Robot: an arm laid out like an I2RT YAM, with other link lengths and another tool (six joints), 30 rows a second.
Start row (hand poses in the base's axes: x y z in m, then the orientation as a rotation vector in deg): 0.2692, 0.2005, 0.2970, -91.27, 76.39, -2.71
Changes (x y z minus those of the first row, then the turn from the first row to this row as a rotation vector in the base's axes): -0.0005, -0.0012, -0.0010, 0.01, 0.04, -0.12; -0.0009, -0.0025, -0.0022, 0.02, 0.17, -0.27; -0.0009, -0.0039, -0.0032, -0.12, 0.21, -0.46; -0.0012, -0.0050, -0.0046, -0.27, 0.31, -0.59; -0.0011, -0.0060, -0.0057, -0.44, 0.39, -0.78; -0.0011, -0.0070, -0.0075, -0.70, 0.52, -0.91; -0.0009, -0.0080, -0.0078, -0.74, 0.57, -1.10; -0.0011, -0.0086, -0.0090, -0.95, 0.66, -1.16; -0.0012, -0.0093, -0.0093, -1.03, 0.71, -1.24; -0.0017, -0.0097, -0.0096, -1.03, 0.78, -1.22; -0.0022, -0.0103, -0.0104, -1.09, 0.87, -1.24; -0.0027, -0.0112, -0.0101, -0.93, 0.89, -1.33; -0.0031, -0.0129, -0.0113, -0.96, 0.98, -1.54; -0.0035, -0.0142, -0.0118, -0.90, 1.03, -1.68; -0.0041, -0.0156, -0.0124, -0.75, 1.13, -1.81; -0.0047, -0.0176, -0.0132, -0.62, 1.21, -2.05; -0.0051, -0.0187, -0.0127, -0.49, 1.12, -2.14; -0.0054, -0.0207, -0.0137, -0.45, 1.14, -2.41; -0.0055, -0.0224, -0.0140, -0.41, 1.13, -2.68; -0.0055, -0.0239, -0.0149, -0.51, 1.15, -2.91
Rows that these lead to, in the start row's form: 0.2687, 0.1993, 0.2960, -91.19, 76.52, -2.75; 0.2683, 0.1980, 0.2948, -91.11, 76.73, -2.73; 0.2683, 0.1966, 0.2938, -91.11, 76.94, -2.91; 0.2680, 0.1955, 0.2924, -91.17, 77.15, -3.01; 0.2681, 0.1945, 0.2913, -91.21, 77.39, -3.18; 0.2681, 0.1935, 0.2895, -91.37, 77.64, -3.33; 0.2683, 0.1925, 0.2892, -91.28, 77.84, -3.43; 0.2681, 0.1919, 0.2880, -91.44, 77.99, -3.54; 0.2680, 0.1912, 0.2877, -91.46, 78.11, -3.60; 0.2675, 0.1908, 0.2874, -91.49, 78.14, -3.54; 0.2670, 0.1902, 0.2866, -91.55, 78.24, -3.52; 0.2665, 0.1893, 0.2869, -91.36, 78.30, -3.45; 0.2661, 0.1876, 0.2857, -91.26, 78.54, -3.53; 0.2657, 0.1863, 0.2852, -91.13, 78.68, -3.53; 0.2651, 0.1849, 0.2846, -90.93, 78.84, -3.43; 0.2645, 0.1829, 0.2838, -90.68, 79.07, -3.43; 0.2641, 0.1818, 0.2843, -90.49, 79.05, -3.47; 0.2638, 0.1798, 0.2833, -90.28, 79.27, -3.59; 0.2637, 0.1781, 0.2830, -90.06, 79.47, -3.73; 0.2637, 0.1766, 0.2821, -89.99, 79.69, -3.93
